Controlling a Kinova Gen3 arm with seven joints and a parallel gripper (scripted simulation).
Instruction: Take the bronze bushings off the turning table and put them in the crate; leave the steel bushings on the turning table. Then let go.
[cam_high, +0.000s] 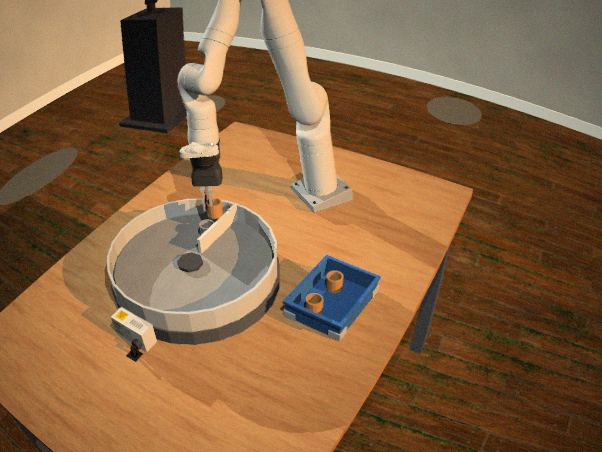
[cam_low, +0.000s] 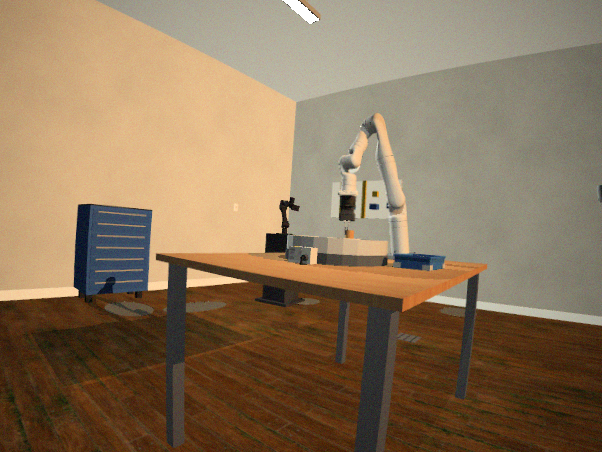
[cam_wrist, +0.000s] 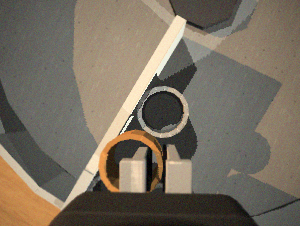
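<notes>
My hand is 9 cm short of the blue crate, 36 cm to the right of it and 11 cm above it. From my hand the other things lie so: turning table: 14 cm ahead, 2 cm to the left, 8 cm below.
</notes>
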